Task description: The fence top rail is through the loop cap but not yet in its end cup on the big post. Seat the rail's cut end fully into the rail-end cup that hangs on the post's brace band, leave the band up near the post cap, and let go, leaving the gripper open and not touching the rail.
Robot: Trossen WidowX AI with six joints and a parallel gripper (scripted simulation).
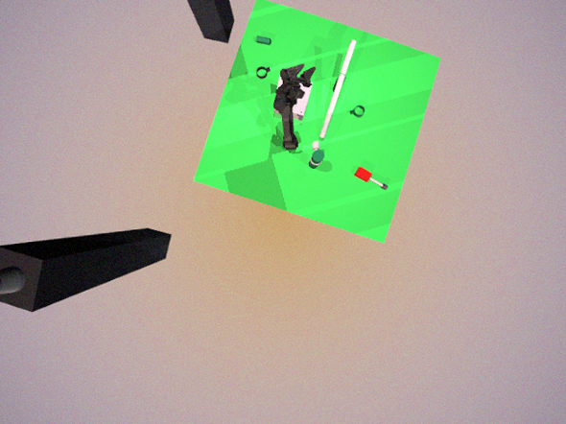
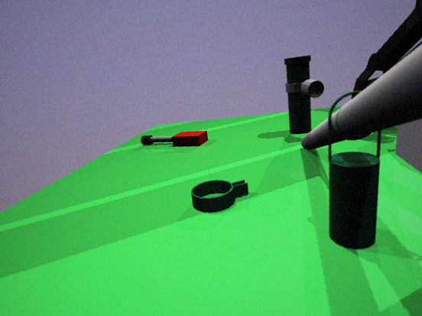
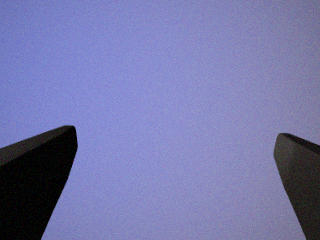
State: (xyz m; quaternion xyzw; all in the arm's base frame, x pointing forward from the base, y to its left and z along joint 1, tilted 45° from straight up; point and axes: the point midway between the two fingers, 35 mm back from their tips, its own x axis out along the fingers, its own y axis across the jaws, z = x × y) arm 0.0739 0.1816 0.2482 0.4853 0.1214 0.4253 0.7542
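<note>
The rail-end cup is 140 mm ahead of my gripper tip, 230 mm to the right of it and 350 mm below it. Round my gripper tip: cylinder 360 mm behind, 420 mm to the left, 460 mm below; then red-headed hammer 560 mm ahead, 300 mm to the right, 460 mm below; then line post 180 mm ahead, 220 mm to the left, 370 mm below.
</note>
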